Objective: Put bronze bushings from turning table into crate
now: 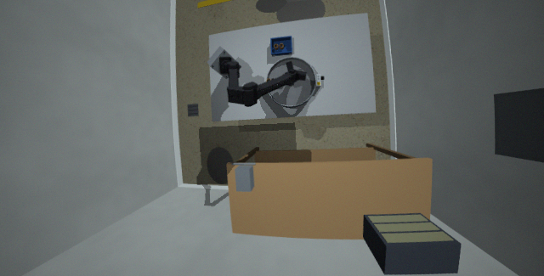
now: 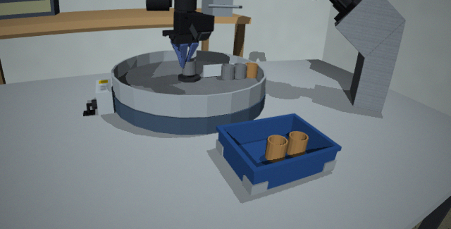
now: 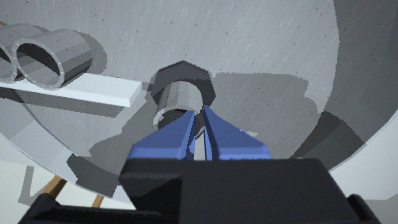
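The turning table lies 20 mm behind my hand and 40 mm below it. The rest, counted from my hand: crate (10 mm behind, 350 mm to the left, 70 mm below).
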